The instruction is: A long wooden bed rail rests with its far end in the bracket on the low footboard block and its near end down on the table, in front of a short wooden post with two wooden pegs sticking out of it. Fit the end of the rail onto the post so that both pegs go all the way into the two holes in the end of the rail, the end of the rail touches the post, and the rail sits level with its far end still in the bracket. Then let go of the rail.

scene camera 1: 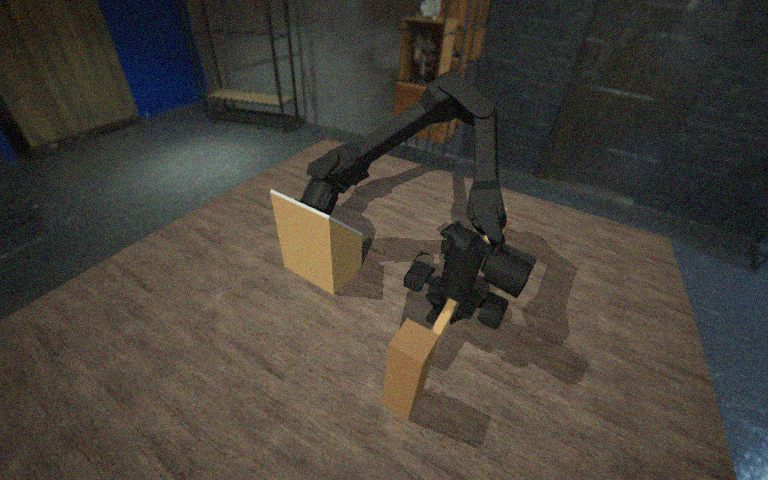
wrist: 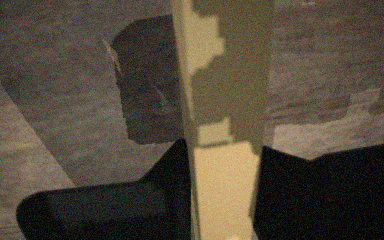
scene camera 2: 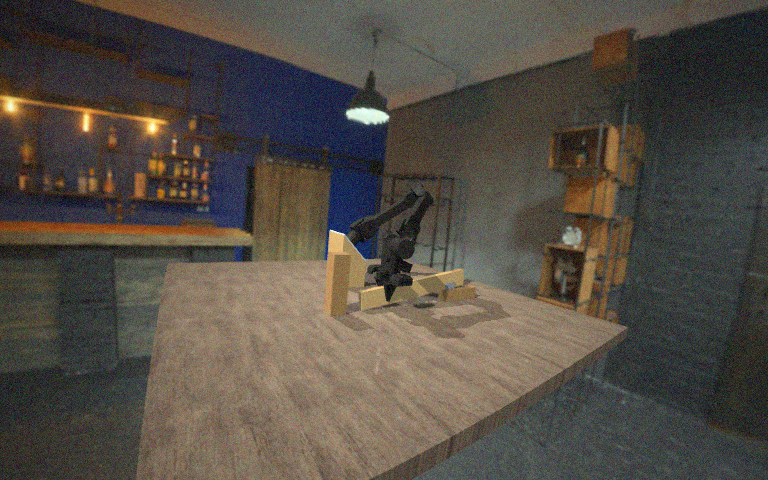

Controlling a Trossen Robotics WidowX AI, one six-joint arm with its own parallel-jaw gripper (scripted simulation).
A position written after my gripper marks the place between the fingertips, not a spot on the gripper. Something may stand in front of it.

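Scene camera 1 shows my gripper (scene camera 1: pixel 446 320) and a short wooden post (scene camera 1: pixel 410 352). In scene camera 2 there's the post (scene camera 2: pixel 338 263) again, along with a long wooden rail (scene camera 2: pixel 371 298) and my gripper (scene camera 2: pixel 386 300). And the wrist view has the rail (wrist: pixel 223 61) as well as my gripper (wrist: pixel 203 144).
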